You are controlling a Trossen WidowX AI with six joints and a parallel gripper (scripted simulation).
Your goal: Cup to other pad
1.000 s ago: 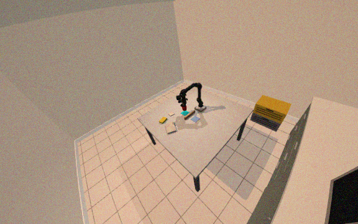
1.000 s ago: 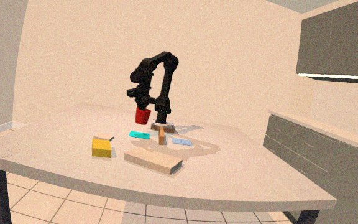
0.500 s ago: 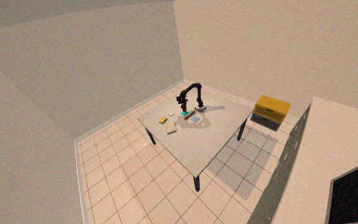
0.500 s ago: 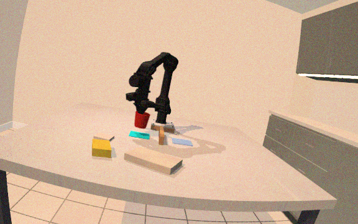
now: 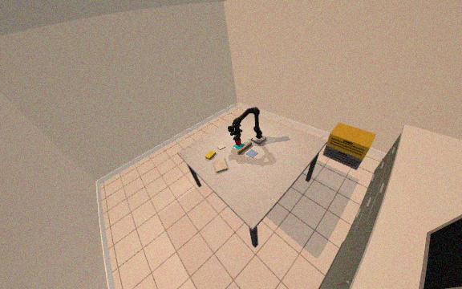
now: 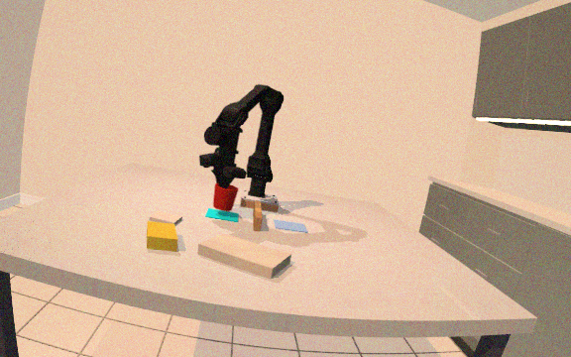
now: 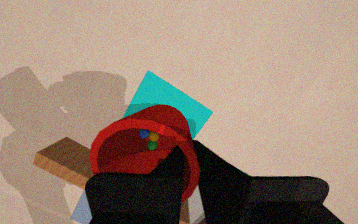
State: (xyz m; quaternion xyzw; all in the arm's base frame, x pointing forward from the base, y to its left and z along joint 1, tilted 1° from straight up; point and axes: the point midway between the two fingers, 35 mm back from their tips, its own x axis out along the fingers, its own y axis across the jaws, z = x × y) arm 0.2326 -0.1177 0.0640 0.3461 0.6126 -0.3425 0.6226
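Right now my gripper tip is 7 cm above the cyan pad, 3 cm short of it and 2 cm to the right of it. From my gripper tip the other things lie so: wooden t-shaped bar (13 cm to the left, 5 cm below, 2 cm ahead); then red cup (3 cm ahead, 1 cm to the left); then blue-grey pad (24 cm to the left, 7 cm below, 2 cm ahead).
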